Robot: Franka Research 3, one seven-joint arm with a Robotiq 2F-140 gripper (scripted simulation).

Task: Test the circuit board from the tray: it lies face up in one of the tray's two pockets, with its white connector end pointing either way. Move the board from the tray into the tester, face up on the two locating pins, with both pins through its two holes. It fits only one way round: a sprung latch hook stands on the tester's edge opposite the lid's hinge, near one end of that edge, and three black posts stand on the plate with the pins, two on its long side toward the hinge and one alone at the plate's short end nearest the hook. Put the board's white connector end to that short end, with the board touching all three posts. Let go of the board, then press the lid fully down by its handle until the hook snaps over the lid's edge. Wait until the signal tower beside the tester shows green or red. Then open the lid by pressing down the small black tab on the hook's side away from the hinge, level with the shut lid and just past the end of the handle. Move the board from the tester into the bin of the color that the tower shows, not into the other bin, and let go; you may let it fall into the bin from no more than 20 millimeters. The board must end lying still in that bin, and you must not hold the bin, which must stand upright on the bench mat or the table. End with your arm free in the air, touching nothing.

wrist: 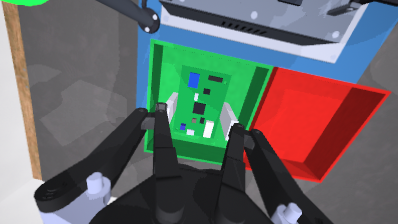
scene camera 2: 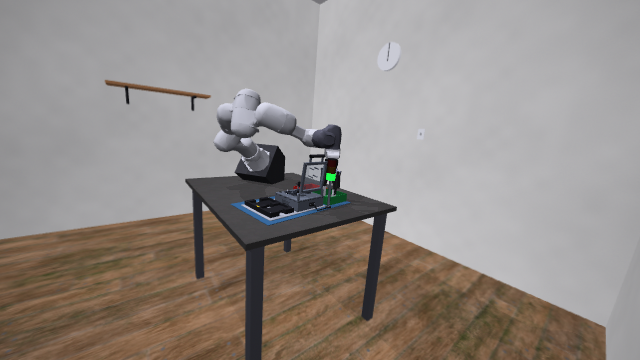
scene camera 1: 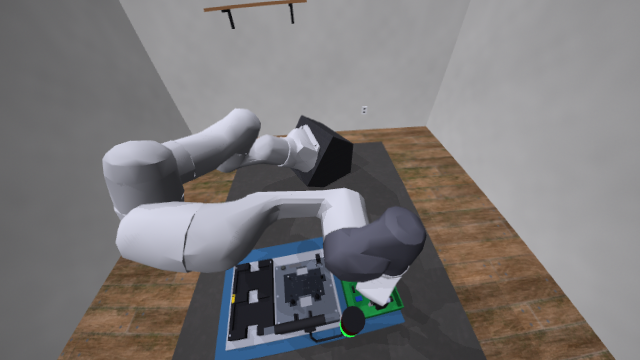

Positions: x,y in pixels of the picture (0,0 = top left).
Scene:
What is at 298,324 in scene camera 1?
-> A clear lid.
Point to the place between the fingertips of my gripper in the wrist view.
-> At 199,105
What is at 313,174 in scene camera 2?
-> A clear lid.

